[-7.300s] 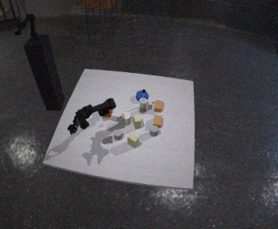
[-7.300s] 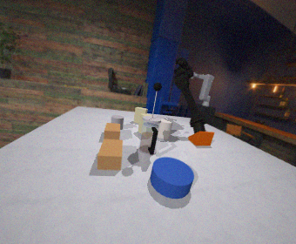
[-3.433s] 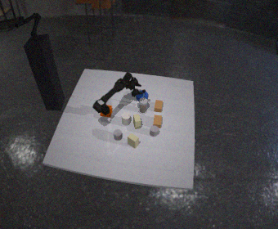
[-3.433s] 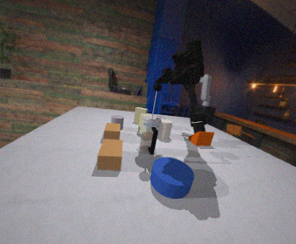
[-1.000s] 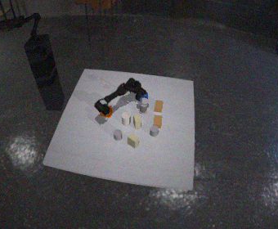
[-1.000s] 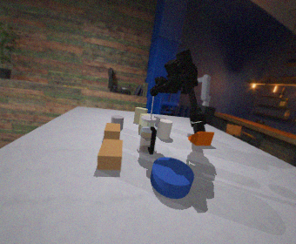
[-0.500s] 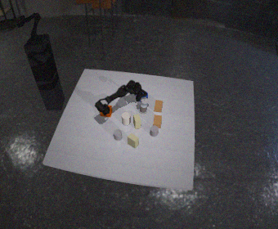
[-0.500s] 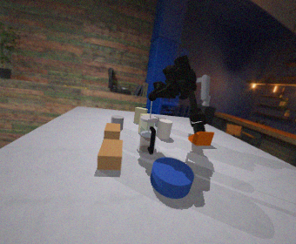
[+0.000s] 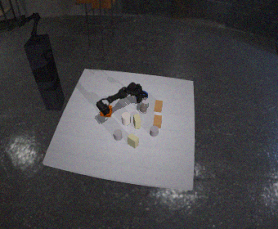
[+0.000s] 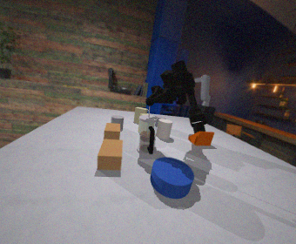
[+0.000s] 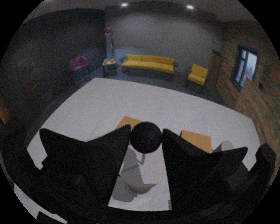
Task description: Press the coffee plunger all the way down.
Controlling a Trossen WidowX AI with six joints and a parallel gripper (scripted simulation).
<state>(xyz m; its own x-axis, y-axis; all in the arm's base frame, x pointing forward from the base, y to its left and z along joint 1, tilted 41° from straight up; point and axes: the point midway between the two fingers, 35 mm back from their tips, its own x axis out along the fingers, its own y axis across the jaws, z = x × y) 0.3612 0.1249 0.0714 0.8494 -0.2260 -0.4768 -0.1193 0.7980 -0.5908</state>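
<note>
Right now the coffee press is 11 cm below my gripper tip, 2 cm to the left of it and 1 cm behind it. Round my gripper tip: blue disc 19 cm below, 18 cm to the left, 4 cm behind.
</note>
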